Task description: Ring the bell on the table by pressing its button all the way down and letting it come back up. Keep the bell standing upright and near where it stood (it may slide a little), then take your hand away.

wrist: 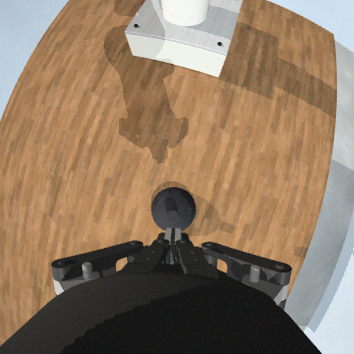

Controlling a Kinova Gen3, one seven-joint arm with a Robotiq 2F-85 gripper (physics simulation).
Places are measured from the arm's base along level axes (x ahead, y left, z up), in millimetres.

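Pixels of known places: gripper, fingertip midpoint: (172,237); arm's base at its link origin: (184,11).
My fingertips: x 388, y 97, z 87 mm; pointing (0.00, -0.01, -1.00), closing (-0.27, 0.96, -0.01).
Note:
Ahead of a thing's pixels: the offset from my fingertips to its middle. Level surfaces: height alone.
The bell @[3 mm back, 5 mm right, 124 mm down] (173,202) is a dark, round dome seen from above, standing upright on the wooden table @[156 mm down] (90,165) just ahead of the fingertips. A short dark button @[3 mm back, 5 mm right, 96 mm down] (172,214) shows at its middle, slightly toward my gripper. My gripper (172,237) is shut with nothing between its fingers. The fingertips show at the bell's near edge in the picture, and they look to be above it, apart from the button. The exact height over the bell cannot be told from this view.
A metal-topped box (172,54) with a white side and a white cylinder (186,11) on it stands at the far side of the table. Shadows of the arm fall across the wood. The table's edge curves along the right.

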